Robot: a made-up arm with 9 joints. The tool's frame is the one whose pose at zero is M. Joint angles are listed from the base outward.
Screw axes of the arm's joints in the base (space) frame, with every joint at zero. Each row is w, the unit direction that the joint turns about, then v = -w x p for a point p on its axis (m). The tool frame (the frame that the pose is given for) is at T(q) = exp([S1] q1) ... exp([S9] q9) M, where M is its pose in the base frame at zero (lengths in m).
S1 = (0, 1, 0, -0.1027, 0, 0)
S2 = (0, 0, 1, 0.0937, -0.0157, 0)
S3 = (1, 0, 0, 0, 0.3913, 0.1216)
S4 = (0, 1, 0, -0.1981, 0, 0.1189)
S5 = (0, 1, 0, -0.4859, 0, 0.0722)
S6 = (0, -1, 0, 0.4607, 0, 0.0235)
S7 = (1, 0, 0, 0, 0.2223, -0.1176)
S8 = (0, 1, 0, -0.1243, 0, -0.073)
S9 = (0, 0, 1, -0.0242, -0.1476, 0)
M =
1 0 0 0.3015
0 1 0 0.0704
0 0 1 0.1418
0 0 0 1
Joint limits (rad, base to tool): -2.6..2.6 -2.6..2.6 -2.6..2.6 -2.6..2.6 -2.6..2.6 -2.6..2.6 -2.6..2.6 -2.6..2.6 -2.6..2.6
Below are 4 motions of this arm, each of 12 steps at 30 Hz.
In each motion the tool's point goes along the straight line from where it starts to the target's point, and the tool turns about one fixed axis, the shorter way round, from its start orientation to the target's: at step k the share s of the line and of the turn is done. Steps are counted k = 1, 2, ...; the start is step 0. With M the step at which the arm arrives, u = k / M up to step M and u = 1 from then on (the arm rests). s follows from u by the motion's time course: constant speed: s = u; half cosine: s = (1 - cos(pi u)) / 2; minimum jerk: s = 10 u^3 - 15 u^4 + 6 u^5.
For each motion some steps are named. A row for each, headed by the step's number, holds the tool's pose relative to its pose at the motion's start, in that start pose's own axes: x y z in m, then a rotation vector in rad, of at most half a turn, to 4 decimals.
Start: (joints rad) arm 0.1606 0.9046 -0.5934 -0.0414 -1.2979 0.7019 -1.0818 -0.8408 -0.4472
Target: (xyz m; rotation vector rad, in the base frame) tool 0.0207 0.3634 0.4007 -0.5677 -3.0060 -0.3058
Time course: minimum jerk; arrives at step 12
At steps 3, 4, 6, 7, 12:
3: -0.0189 0.0101 -0.0047 -0.0143 -0.0136 0.0821
4: -0.0383 0.0205 -0.0096 -0.0290 -0.0276 0.1665
6: -0.0913 0.0489 -0.0228 -0.0690 -0.0657 0.3966
7: -0.1193 0.0639 -0.0299 -0.0902 -0.0858 0.5182
12: -0.1826 0.0979 -0.0457 -0.1380 -0.1314 0.7932

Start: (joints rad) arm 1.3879 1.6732 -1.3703 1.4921 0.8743 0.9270 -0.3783 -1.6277 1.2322
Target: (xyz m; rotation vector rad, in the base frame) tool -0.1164 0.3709 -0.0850 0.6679 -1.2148 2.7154
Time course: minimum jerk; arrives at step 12
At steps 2, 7, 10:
2: 0.0047 0.0000 -0.0023 -0.0199 -0.0132 -0.0070
7: 0.0869 0.0002 -0.0428 -0.3662 -0.2437 -0.1289
10: 0.1282 0.0003 -0.0632 -0.5406 -0.3597 -0.1902

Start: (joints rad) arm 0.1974 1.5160 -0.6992 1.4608 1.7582 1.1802 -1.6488 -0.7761 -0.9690
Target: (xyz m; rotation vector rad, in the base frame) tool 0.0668 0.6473 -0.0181 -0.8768 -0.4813 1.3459
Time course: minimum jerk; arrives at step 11
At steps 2, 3, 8, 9, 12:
2: 0.0011 -0.0097 0.0031 0.0158 -0.0117 -0.0375
3: 0.0032 -0.0278 0.0088 0.0455 -0.0335 -0.1076
8: 0.0220 -0.1879 0.0592 0.3072 -0.2261 -0.7273
9: 0.0241 -0.2060 0.0649 0.3368 -0.2480 -0.7974
12: 0.0252 -0.2157 0.0680 0.3527 -0.2596 -0.8349

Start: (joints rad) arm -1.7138 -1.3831 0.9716 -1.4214 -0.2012 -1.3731 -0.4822 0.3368 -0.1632
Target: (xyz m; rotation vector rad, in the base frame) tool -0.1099 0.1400 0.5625 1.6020 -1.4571 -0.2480
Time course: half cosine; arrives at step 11
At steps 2, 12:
2: -0.0185 0.0058 -0.0058 0.0042 0.0238 0.0220
12: -0.2331 0.0730 -0.0728 0.0526 0.2998 0.2771

